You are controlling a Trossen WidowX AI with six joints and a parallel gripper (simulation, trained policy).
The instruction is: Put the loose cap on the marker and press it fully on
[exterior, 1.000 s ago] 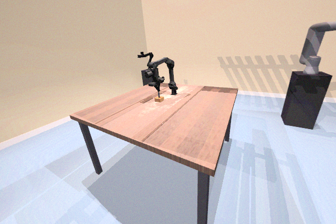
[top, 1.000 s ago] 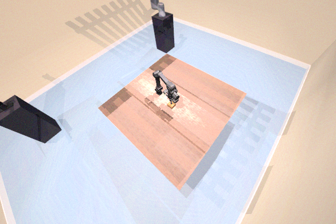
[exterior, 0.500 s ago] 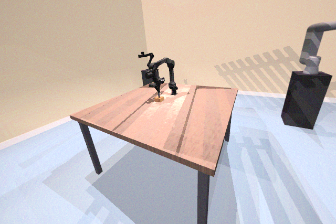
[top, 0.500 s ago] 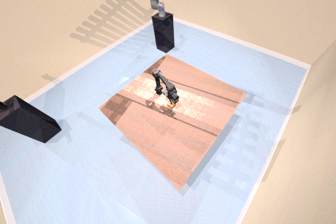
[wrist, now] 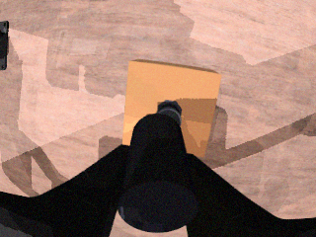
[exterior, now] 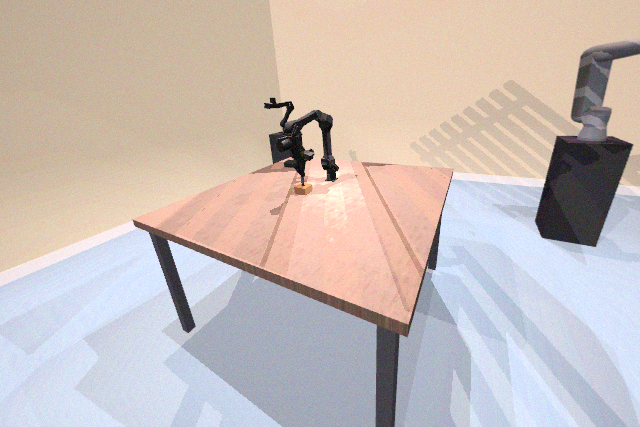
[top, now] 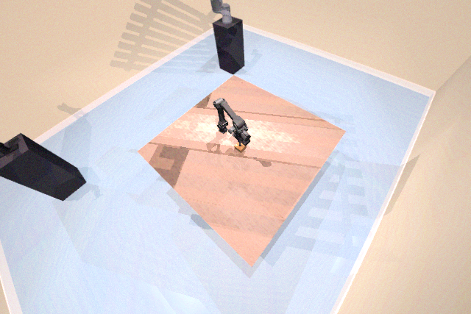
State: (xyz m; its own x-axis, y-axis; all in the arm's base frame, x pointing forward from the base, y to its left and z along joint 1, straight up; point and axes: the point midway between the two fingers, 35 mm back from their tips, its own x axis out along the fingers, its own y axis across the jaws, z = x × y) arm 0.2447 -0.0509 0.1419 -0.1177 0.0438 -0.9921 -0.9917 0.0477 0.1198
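The marker is 30 mm below my gripper tip. From my gripper tip the other things lie so: orange holder block: 90 mm below; then dark blue cap: 10 mm above.
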